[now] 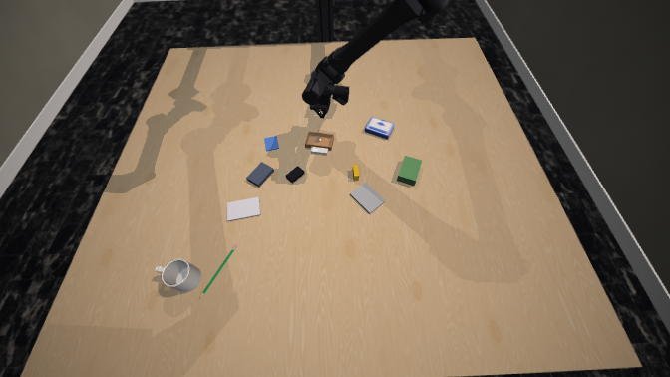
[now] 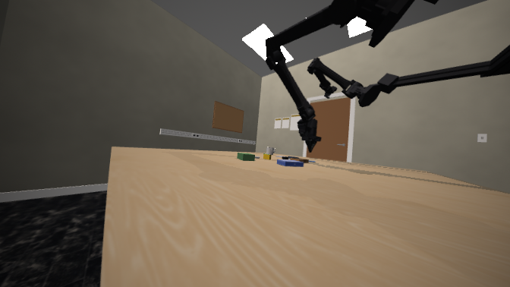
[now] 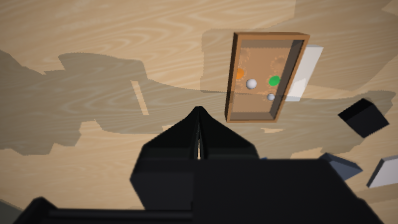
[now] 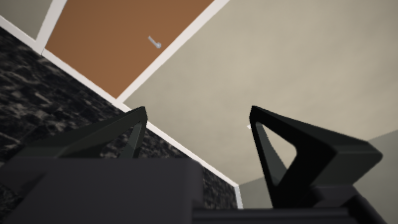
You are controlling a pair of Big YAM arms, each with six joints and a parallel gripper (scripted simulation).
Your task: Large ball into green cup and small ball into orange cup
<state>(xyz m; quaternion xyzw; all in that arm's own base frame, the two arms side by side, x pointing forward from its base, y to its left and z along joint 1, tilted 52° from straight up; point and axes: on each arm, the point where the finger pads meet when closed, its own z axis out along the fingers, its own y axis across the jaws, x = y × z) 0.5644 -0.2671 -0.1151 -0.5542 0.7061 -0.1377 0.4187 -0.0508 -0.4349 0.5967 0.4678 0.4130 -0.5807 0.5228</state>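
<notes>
The covered wooden puzzle lies 7 cm below my left hand, 7 cm ahead of it and 2 cm to the right of it. The rest, counted from my left hand: black block 22 cm ahead, 13 cm to the right, 7 cm below; then white block 12 cm ahead, 7 cm below, 3 cm to the right; then yellow block 25 cm ahead, 10 cm to the left, 6 cm below.
</notes>
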